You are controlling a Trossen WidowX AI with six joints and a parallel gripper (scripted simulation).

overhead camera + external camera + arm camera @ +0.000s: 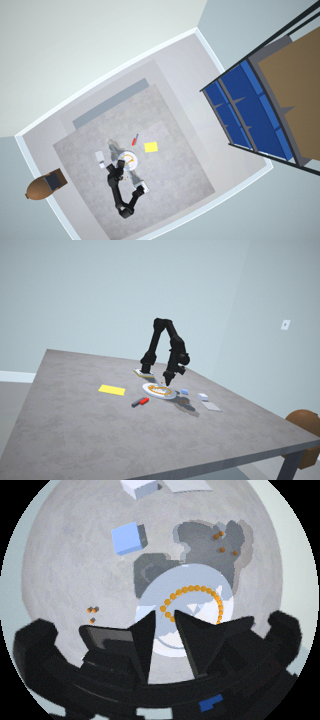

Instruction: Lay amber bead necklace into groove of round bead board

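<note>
My gripper tip is now 6 cm to the left of the round white bead board, 2 cm above it and 1 cm short of it. From my gripper tip the other things lie so: white block: 17 cm to the left, 14 cm ahead, 2 cm below; then blue block: 11 cm to the left, 5 cm ahead, 2 cm below; then grey sheet: 23 cm ahead, 13 cm to the left, 3 cm below.
</note>
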